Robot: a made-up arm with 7 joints.
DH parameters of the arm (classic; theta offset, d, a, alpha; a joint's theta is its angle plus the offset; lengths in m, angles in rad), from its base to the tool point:
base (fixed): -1.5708 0.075 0 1.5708
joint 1: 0 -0.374 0.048 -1.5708
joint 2: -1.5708 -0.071 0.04 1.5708
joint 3: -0.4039 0 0.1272 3.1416
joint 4: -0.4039 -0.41 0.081 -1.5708
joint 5: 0 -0.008 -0.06 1.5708
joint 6: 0 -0.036 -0.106 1.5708
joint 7: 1.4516 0 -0.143 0
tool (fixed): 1.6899 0.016 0 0
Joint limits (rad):
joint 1: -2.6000..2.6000
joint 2: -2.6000..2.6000
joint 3: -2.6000..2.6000
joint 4: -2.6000..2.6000
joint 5: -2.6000..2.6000
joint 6: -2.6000..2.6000
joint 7: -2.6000..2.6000
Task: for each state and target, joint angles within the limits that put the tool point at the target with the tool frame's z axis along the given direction. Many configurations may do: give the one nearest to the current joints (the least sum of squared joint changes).
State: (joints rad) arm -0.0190 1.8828 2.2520 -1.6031 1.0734 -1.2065 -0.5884
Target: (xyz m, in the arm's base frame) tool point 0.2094 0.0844 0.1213 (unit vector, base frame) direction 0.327 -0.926 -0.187
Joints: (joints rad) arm 0.3481 1.3240 2.6000 -1.7309 1.9331 -0.5824 0.0032
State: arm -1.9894 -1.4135 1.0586 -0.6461 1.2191 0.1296 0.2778
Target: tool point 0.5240 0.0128 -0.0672 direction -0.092 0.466 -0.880
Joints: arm -1.7267 -2.2011 1.3896 -0.3382 1.9513 0.5442 -0.2164
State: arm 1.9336 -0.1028 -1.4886 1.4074 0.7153 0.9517 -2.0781
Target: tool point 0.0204 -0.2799 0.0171 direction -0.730 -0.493 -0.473
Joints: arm 1.4466 0.5536 -0.8160 0.9685 1.0198 1.0318 -2.2158
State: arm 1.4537 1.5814 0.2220 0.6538 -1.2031 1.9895 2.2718
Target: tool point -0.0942 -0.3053 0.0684 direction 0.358 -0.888 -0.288
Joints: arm 0.6547 1.6198 -0.1459 0.5112 -0.3523 1.8500 1.5830
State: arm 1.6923 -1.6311 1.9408 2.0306 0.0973 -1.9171 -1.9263
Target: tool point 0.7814 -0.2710 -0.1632 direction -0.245 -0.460 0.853
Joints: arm 2.2984 -1.2714 1.8103 1.5661 0.6278 -2.5411 -1.5375
